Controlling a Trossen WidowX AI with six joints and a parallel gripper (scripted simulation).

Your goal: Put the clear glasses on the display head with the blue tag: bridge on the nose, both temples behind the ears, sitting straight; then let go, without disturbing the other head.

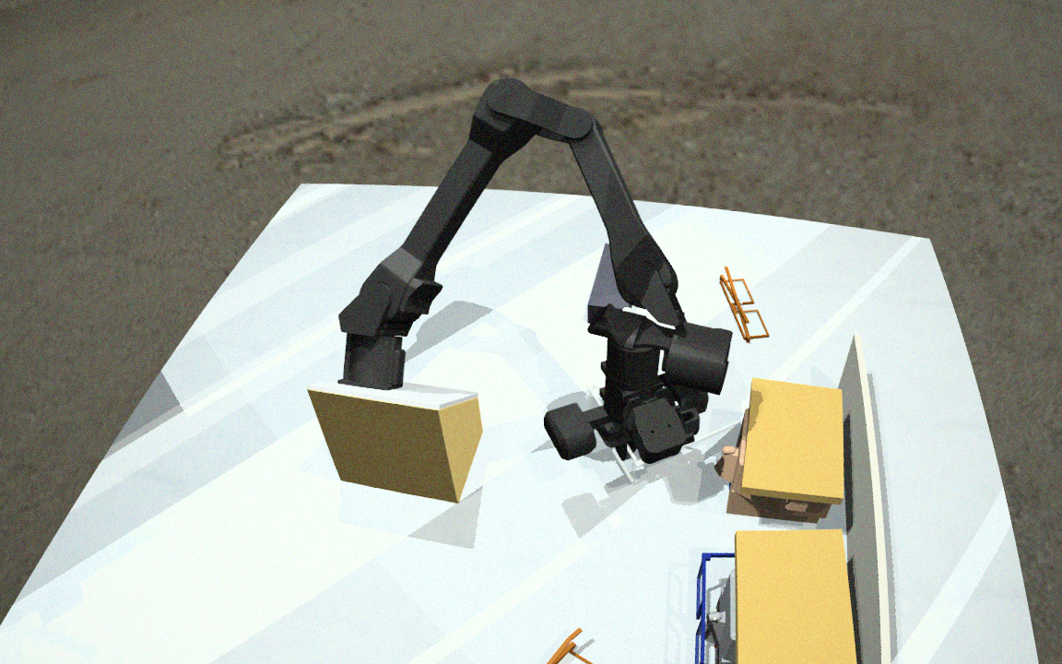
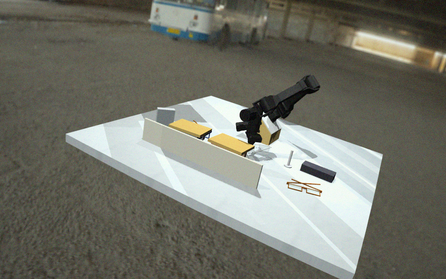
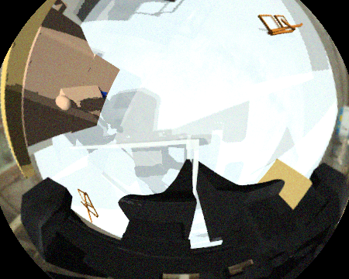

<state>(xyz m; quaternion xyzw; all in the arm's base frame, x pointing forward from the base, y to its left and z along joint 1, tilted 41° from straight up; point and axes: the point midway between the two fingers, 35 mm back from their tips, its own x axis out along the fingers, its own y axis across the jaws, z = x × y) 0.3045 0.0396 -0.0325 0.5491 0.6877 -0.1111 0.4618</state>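
My gripper tip is now 20 mm past the post and 210 mm to the right of it. From my gripper tip the other things lie so: skin-coloured display head (180 mm ahead, 20 mm to the right, 30 mm above); long upright wall (300 mm ahead, 130 mm to the right, 30 mm above); grey display head (170 mm ahead, 240 mm to the right, 30 mm above).
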